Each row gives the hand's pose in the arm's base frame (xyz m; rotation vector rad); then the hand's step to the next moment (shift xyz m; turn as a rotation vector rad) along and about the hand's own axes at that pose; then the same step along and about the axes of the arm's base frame.
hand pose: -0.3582 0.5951 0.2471 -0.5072 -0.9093 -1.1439
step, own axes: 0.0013 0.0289 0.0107 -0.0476 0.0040 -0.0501
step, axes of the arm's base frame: 0.0232 0.0178 0.0098 0.0152 -0.0100 -0.0668
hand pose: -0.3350 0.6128 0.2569 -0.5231 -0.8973 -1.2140
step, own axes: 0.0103 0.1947 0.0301 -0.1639 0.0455 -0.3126
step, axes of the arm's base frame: 0.1763 0.0750 0.0470 0.1252 -0.1322 -0.3058
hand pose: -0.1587 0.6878 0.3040 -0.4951 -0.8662 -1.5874
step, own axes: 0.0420 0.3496 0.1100 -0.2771 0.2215 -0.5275
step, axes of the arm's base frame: 0.3125 0.0486 0.1899 0.3512 -0.2260 -0.4793
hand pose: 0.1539 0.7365 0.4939 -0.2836 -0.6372 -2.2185
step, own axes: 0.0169 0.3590 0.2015 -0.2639 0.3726 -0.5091
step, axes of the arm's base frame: 0.2578 -0.1047 0.3039 0.4559 -0.3091 -0.4053
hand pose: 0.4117 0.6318 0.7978 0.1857 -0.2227 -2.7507
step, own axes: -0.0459 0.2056 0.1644 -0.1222 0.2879 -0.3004
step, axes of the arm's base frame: 0.0891 -0.1501 0.2023 0.2622 -0.2574 -0.2303
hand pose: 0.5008 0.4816 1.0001 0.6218 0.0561 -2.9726
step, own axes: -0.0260 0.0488 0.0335 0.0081 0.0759 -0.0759
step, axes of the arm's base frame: 0.0157 -0.0480 0.0404 0.0311 -0.0718 -0.0739
